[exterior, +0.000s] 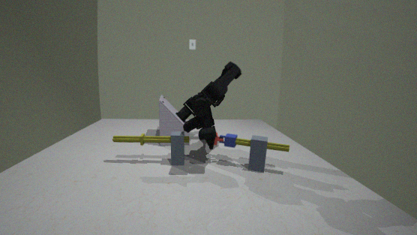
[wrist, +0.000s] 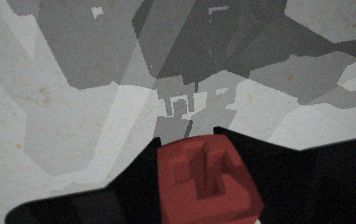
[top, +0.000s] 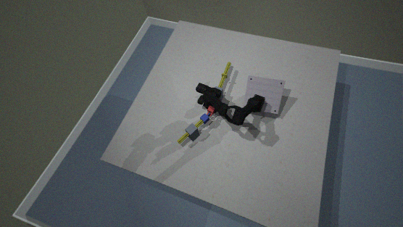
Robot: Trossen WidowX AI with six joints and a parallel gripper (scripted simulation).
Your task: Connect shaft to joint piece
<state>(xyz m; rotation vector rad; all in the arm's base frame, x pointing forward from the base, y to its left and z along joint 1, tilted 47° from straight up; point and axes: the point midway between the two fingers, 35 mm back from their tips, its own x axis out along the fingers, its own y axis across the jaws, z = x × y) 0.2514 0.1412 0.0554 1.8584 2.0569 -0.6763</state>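
The red joint piece lies 40 mm above my gripper tip and 10 mm to the left of it.
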